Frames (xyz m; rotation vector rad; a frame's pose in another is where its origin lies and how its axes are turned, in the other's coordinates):
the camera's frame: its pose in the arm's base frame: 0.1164 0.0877 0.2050 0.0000 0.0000 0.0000
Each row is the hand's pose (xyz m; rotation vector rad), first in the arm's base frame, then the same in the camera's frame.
Working: the arm's base frame: its pose in the camera's frame: -0.1164 -0.0877 -0.2050 0.0000 0.0000 0.0000

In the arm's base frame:
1: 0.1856 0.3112 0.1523 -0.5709 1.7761 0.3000
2: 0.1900 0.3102 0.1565 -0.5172 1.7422 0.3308
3: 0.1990 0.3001 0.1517 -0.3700 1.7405 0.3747
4: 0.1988 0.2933 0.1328 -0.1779 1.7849 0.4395
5: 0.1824 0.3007 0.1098 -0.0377 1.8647 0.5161
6: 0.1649 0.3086 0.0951 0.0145 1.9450 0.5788
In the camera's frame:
1: 0.0692 0.2235 -0.0527 -0.5709 1.7761 0.3000
2: 0.0736 0.2225 -0.0485 -0.5172 1.7422 0.3308
3: 0.0826 0.2124 -0.0533 -0.3700 1.7405 0.3747
4: 0.0824 0.2056 -0.0722 -0.1779 1.7849 0.4395
5: 0.0660 0.2130 -0.0952 -0.0377 1.8647 0.5161
6: 0.0485 0.2209 -0.1099 0.0145 1.9450 0.5788

